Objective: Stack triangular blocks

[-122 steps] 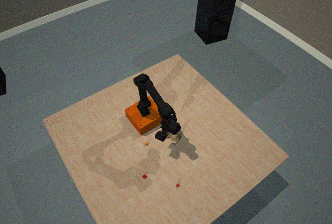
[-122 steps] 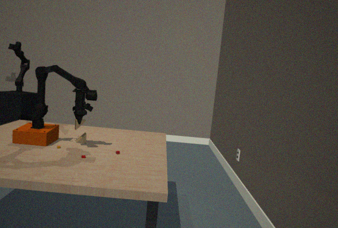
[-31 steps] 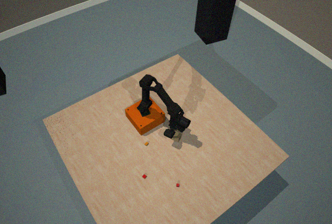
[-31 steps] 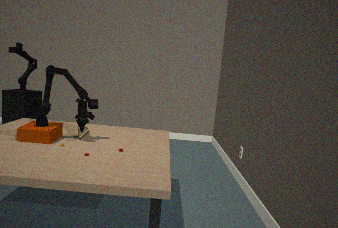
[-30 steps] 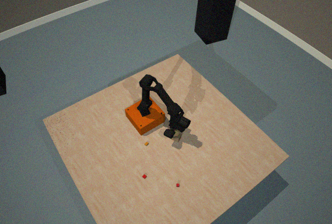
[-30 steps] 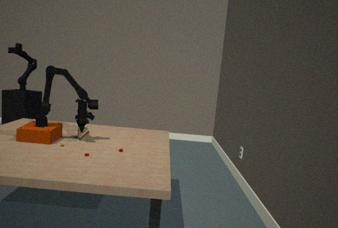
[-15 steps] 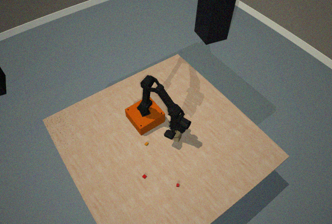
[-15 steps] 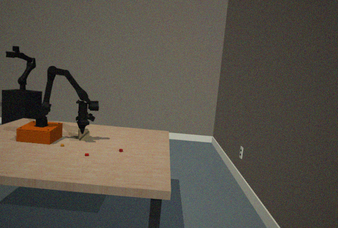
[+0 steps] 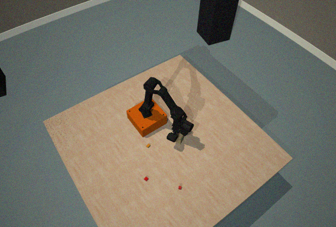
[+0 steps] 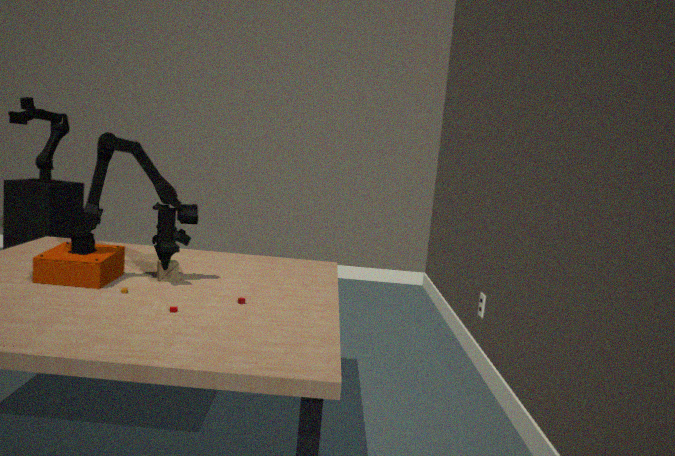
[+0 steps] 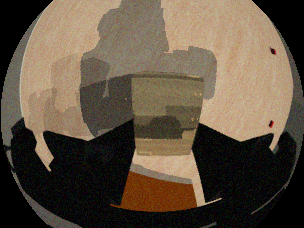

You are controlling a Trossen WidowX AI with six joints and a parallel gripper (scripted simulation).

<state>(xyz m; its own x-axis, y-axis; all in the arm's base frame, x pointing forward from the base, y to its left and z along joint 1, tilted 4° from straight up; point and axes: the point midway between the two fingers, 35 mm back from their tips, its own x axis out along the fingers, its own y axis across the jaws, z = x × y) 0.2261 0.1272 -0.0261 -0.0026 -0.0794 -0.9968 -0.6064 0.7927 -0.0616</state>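
The triangular block lies 1 cm above my gripper tip. From my gripper tip the other things lie so: orange cube: 3 cm behind, 20 cm to the right, 4 cm below.
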